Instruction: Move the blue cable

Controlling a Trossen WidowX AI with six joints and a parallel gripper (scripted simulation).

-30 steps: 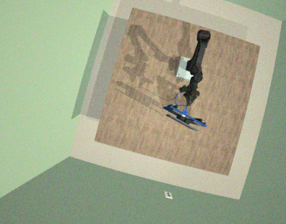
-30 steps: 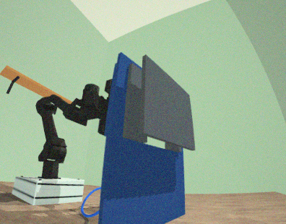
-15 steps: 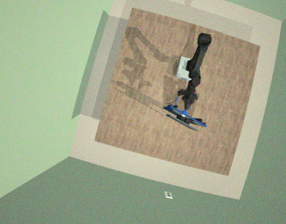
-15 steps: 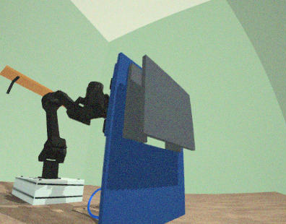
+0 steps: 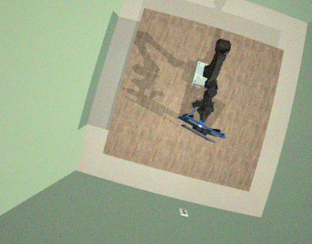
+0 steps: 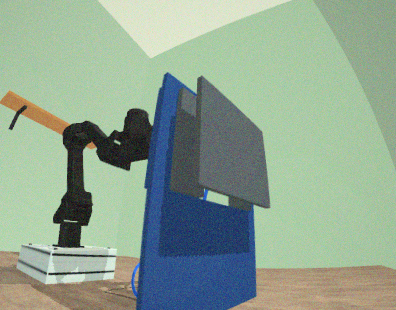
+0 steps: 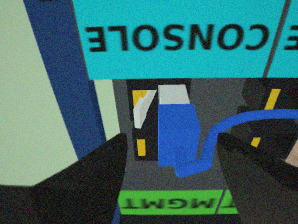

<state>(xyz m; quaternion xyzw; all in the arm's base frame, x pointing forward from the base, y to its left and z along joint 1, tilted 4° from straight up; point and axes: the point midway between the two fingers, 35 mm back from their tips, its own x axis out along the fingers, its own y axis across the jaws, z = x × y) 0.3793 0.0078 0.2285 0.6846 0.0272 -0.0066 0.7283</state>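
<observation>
My gripper tip is now 3 cm short of the blue plug, 1 cm to the left of it and 1 cm below it.
</observation>
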